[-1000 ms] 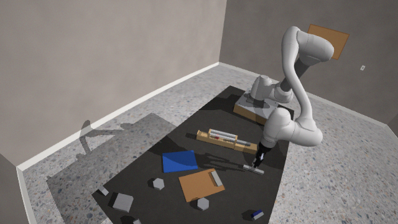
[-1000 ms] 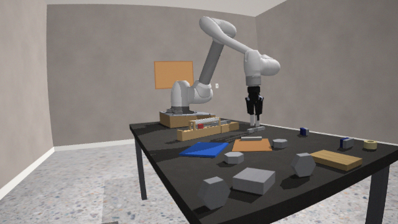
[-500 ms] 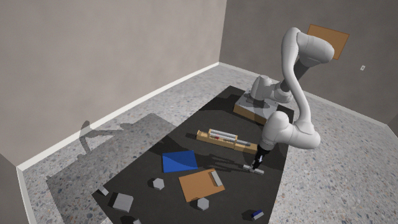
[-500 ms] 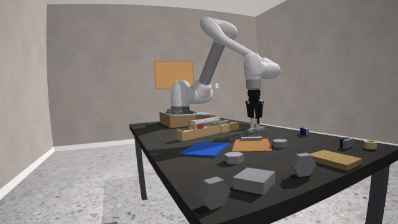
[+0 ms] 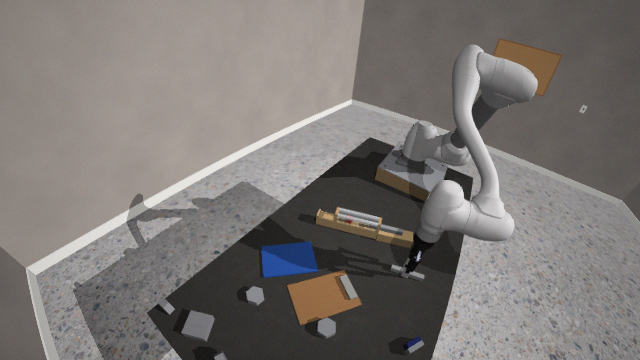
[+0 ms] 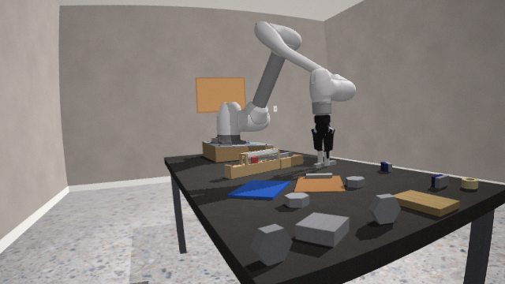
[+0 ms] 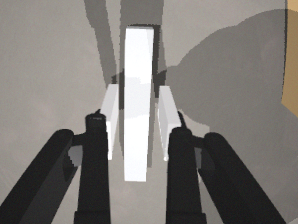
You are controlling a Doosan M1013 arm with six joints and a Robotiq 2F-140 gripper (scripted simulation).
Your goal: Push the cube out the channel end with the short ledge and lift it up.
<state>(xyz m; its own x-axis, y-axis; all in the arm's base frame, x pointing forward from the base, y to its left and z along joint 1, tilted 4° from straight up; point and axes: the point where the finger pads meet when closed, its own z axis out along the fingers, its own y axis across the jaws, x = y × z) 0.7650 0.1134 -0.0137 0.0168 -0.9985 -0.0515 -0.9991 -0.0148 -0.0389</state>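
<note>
My gripper is now 1 cm to the right of the light grey stick and 3 cm above it. The rest, counted from my hand: channel 13 cm behind, 26 cm to the right, 2 cm above; then grey bar 16 cm behind, 13 cm to the right, 2 cm above; then red cube 13 cm behind, 30 cm to the right, 2 cm above.
</note>
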